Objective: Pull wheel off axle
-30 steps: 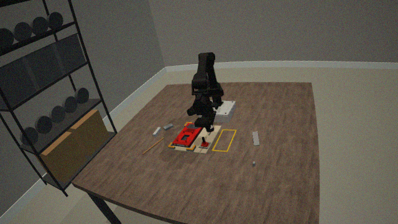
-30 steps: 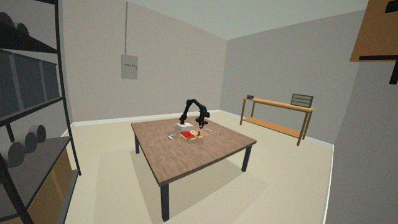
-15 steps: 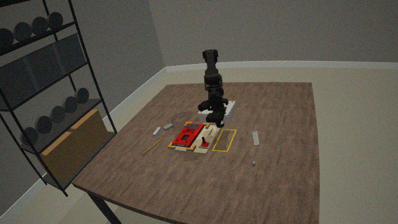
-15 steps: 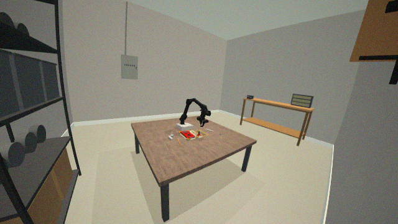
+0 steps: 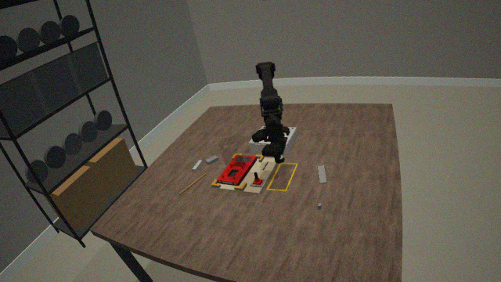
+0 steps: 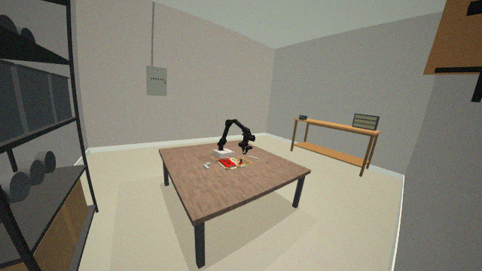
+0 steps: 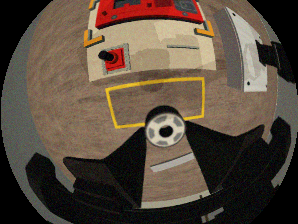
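The black wheel lies right at my gripper tip. From my gripper tip the other things lie so: thin wooden stick (13 cm ahead, 40 cm to the right, 9 cm below); grey bar (3 cm behind, 17 cm to the left, 9 cm below).
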